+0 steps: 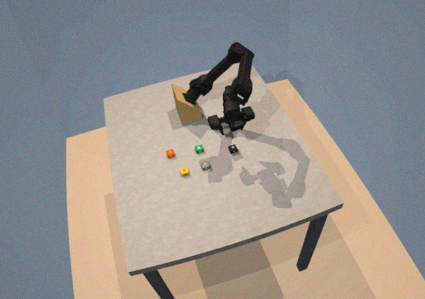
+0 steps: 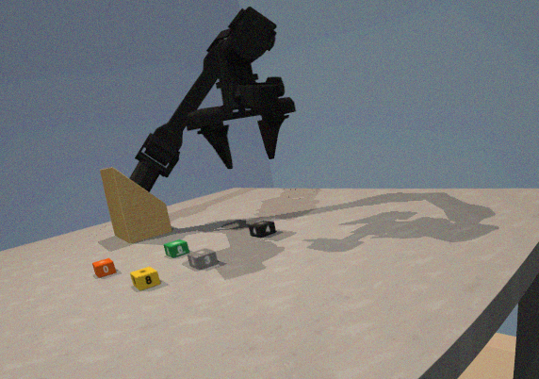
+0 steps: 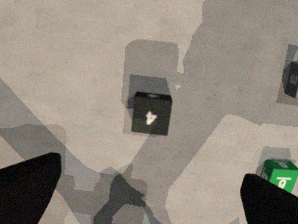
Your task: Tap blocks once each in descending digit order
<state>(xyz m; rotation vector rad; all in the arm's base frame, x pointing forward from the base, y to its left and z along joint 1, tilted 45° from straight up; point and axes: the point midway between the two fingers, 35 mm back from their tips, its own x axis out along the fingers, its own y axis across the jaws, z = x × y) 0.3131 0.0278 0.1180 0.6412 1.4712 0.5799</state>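
The yellow block lies 30 mm ahead of my gripper tip, 240 mm to the right of it and 110 mm below it. Also, from my gripper tip: green block (70 mm behind, 140 mm to the right, 110 mm below); then grey block (40 mm ahead, 140 mm to the right, 110 mm below); then black block (10 mm behind, 110 mm below).
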